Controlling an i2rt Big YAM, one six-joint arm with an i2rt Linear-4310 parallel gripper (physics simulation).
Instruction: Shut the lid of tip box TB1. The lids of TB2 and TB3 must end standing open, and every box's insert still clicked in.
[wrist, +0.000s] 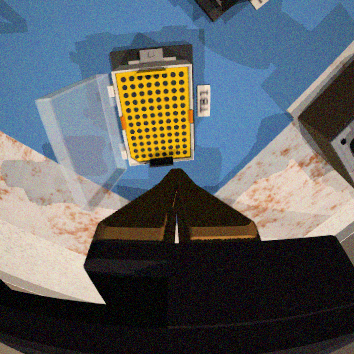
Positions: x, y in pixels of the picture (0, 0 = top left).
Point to a clear lid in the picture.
79, 119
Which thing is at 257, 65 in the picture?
A blue mat.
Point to my gripper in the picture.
176, 176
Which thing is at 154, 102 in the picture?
A yellow insert.
